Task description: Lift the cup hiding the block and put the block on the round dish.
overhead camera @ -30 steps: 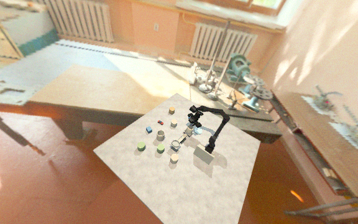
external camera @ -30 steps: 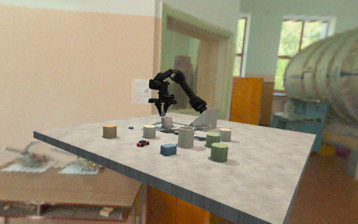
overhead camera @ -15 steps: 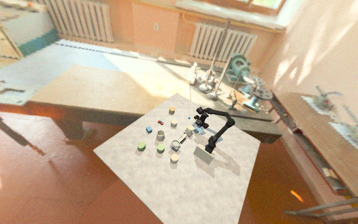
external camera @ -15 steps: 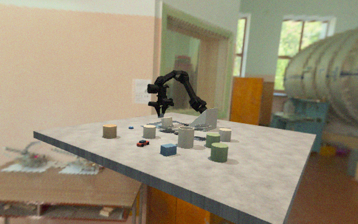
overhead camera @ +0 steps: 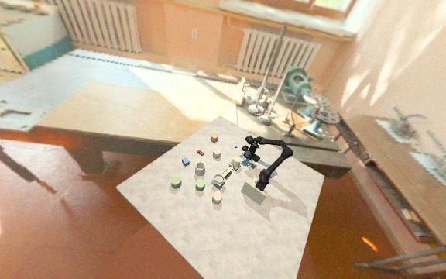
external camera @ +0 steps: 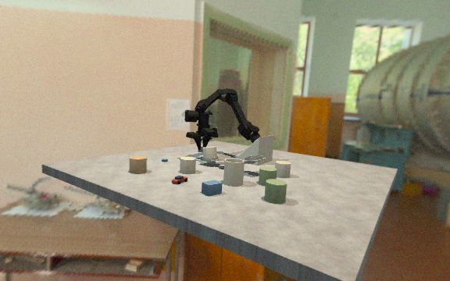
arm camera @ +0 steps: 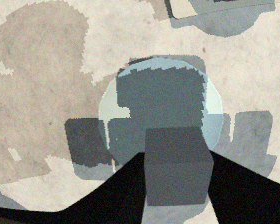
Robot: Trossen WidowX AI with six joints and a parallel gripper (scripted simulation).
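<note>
Right now the pale blue round dish is 50 mm below my gripper tip. The rest, counted from my gripper tip: balance: 250 mm to the left, 50 mm ahead, 10 mm below; then small red piece: 380 mm ahead, 260 mm to the left, 40 mm below; then tan cylinder: 420 mm ahead, 20 mm below, 10 mm to the left.
</note>
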